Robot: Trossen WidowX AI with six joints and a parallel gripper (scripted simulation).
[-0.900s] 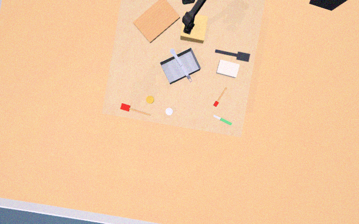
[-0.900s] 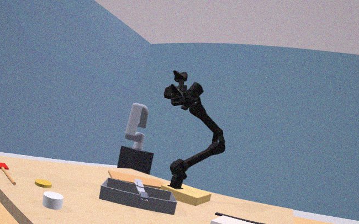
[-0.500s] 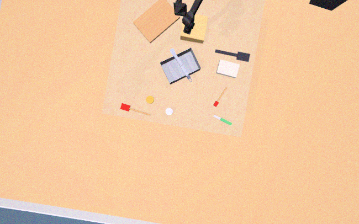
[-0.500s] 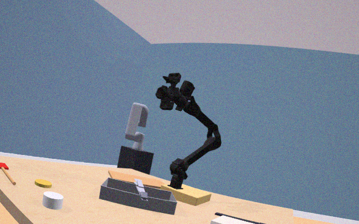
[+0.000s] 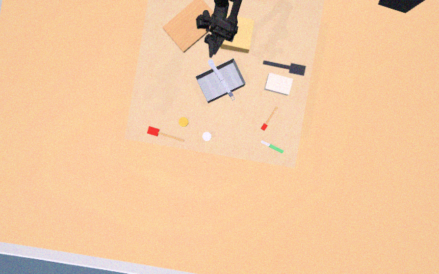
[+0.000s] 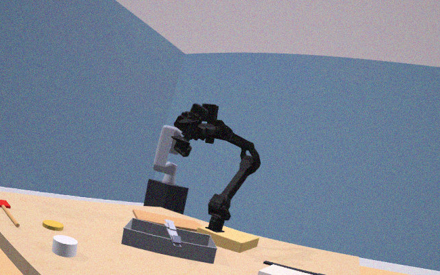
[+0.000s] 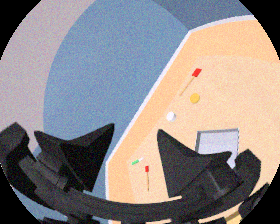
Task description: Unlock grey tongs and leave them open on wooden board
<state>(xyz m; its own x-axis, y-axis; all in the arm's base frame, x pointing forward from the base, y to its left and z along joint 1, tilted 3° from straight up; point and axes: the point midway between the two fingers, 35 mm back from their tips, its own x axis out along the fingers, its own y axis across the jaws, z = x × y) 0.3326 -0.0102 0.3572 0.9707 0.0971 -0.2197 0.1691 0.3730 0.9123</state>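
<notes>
The roasting tin lies 38 cm below my gripper tip, 5 cm behind it and 2 cm to the left of it. Also, from my gripper tip: red brush (45 cm to the left, 40 cm below, 11 cm ahead); then yellow disc (39 cm below, 31 cm ahead, 14 cm to the right); then white cylinder (39 cm below, 36 cm ahead, 6 cm to the left).
</notes>
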